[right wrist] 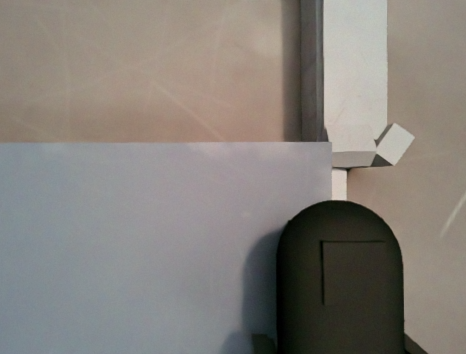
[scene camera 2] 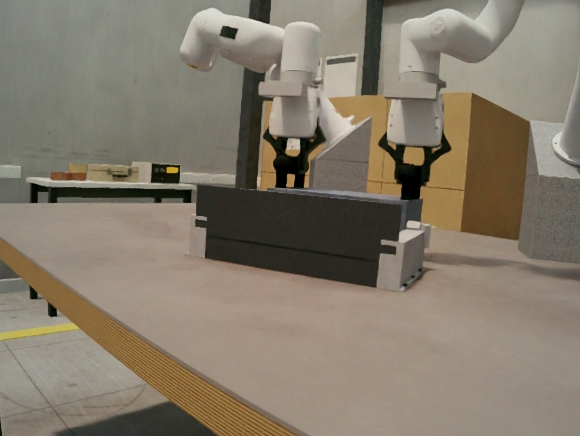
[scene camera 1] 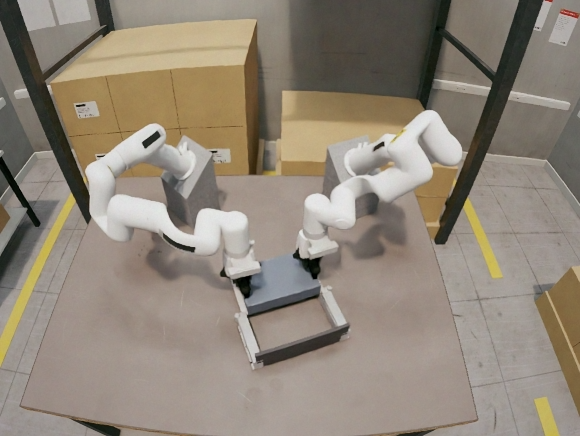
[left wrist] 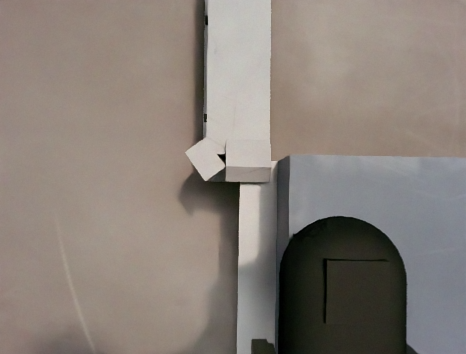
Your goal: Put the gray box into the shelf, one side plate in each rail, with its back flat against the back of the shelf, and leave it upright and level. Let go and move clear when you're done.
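Pixels of known places: left gripper, fingertip midpoint: [scene camera 2: 411,185] [scene camera 1: 310,264]; right gripper, fingertip midpoint: [scene camera 2: 290,173] [scene camera 1: 242,282]; left arm's base, origin of the base link: [scene camera 2: 577,149] [scene camera 1: 356,163]; right arm's base, origin of the base link: [scene camera 2: 339,139] [scene camera 1: 184,165].
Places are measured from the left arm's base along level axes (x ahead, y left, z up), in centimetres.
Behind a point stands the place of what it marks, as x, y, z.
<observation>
The gray box [scene camera 1: 282,284] {54.7, -18.3, -14.5} [left wrist: 430,200] {53.5, -10.9, -14.5} [right wrist: 150,225] {59.6, -23.2, -14.4} looks upright and about level at the shelf's open end. Its light side plates [left wrist: 257,300] {45.5, -8.3, -19.4} [right wrist: 339,184] {65.6, -29.9, -19.4} meet the flared mouths of the rails [scene camera 1: 334,306] {56.7, 0.7, -19.0} [scene camera 1: 248,334] {74.2, -25.1, -19.0} [left wrist: 238,75] {54.4, -1.2, -19.0} [right wrist: 355,75] {70.7, -27.5, -19.0}; how deep they reach is hidden. The shelf's dark back board [scene camera 1: 302,344] {74.8, -7.0, -16.2} [scene camera 2: 300,230] {73.3, -4.8, -19.2} stands well apart from the box. My left gripper [scene camera 1: 314,269] {45.9, -10.3, -11.8} [scene camera 2: 411,189] {45.9, -10.3, -11.8} is shut on the box's edge at the picture's right; my right gripper [scene camera 1: 243,286] {59.0, -31.1, -11.5} [scene camera 2: 291,180] {59.0, -31.1, -11.5} is shut on its other edge. The fingertips are partly hidden.
The shelf stands on the brown table [scene camera 1: 150,350] {88.2, -58.5, -25.7} [scene camera 2: 350,350] {85.1, 21.9, -25.7}. The grey arm pedestals [scene camera 1: 197,192] {25.2, -60.8, -7.4} [scene camera 1: 342,160] {2.4, -6.1, 2.0} are behind the box in scene camera 1. Large cartons [scene camera 1: 210,100] [scene camera 1: 350,115] and dark posts [scene camera 1: 37,95] stand beyond the table.
</observation>
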